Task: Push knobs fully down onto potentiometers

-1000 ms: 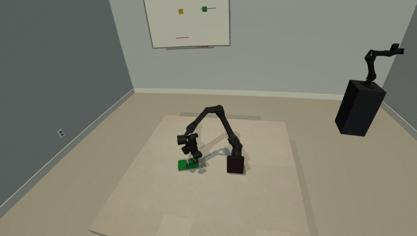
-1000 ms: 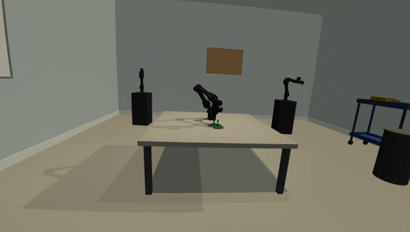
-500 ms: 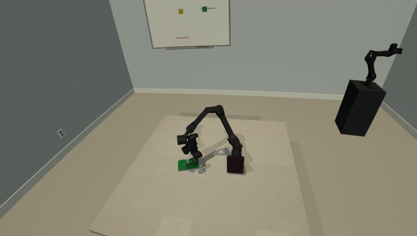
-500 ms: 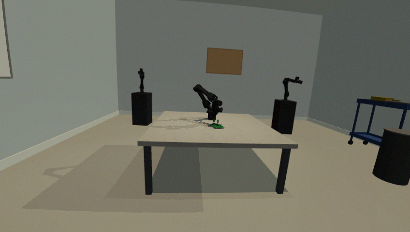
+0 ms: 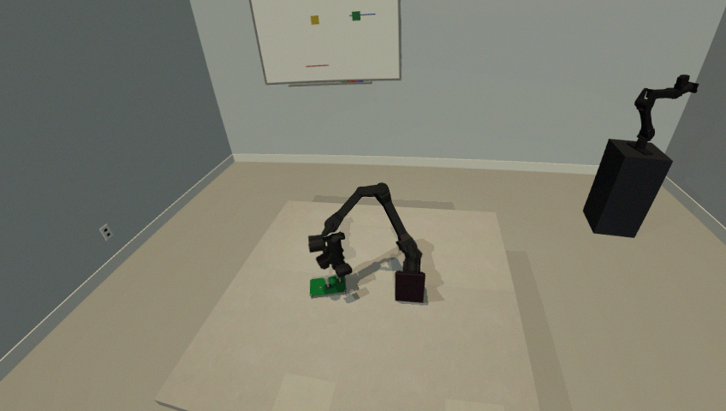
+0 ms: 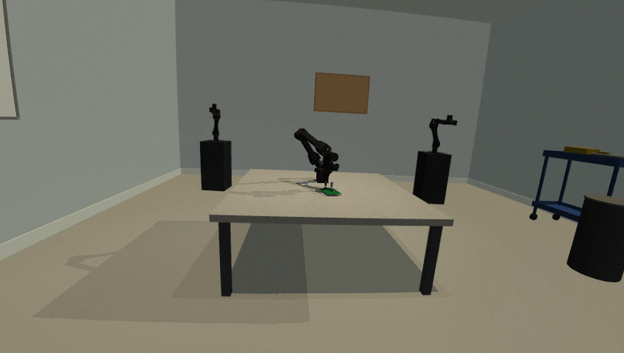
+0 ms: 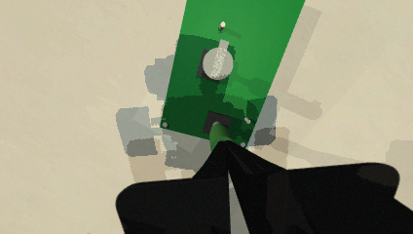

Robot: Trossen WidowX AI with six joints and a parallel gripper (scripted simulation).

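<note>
My gripper tip is 2 cm above the green knob. Also, from my gripper tip: white knob (4 cm to the left, 4 cm ahead, 1 cm below).
</note>
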